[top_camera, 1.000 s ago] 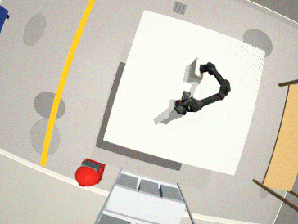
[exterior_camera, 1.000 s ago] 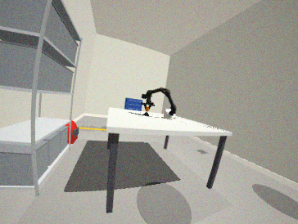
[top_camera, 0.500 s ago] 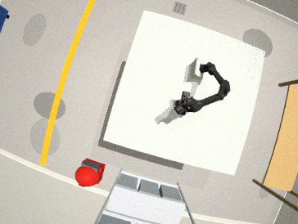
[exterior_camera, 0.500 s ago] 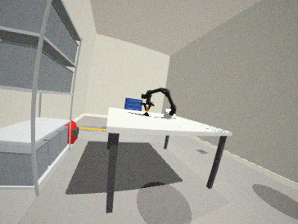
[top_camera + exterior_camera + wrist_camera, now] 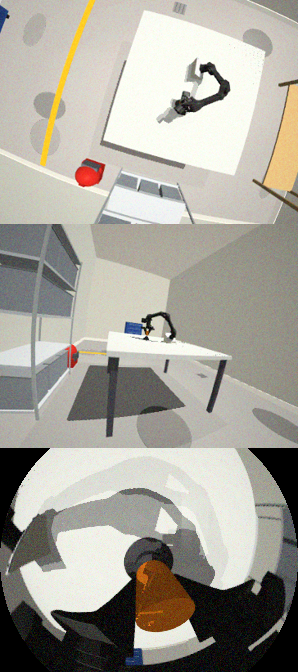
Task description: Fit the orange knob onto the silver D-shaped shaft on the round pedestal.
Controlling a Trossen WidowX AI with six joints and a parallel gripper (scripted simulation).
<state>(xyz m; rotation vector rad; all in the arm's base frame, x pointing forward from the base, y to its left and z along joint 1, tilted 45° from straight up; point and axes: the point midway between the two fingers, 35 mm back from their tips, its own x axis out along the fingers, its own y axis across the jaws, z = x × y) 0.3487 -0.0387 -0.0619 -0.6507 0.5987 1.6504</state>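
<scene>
Right now my gripper tip is 30 mm below the orange knob. Also, from my gripper tip: dark round pedestal 40 mm below.
</scene>
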